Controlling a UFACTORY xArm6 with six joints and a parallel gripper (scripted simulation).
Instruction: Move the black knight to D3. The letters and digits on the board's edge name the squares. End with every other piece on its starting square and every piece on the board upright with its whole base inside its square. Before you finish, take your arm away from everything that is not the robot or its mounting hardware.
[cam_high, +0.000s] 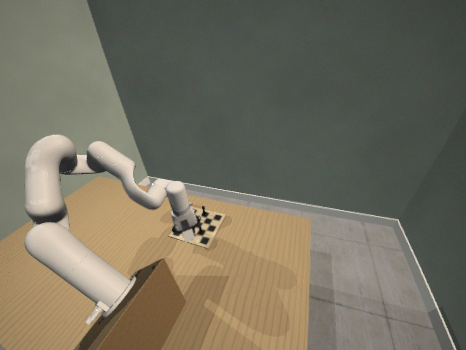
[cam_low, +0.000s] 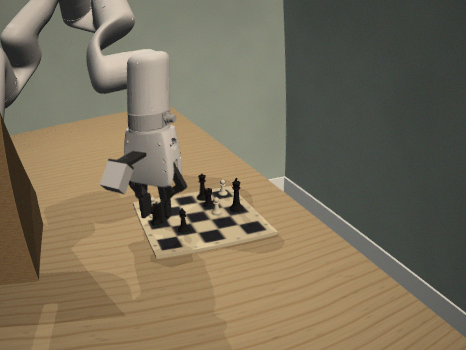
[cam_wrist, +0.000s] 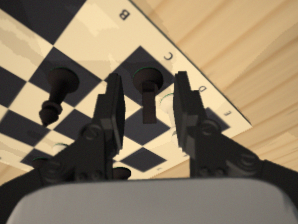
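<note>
My gripper is now 3 cm to the right of the white piece and 1 cm above it. Round my hand: black pawn: 4 cm to the right, 4 cm ahead, 1 cm below; then chessboard: 8 cm ahead, 3 cm below.
</note>
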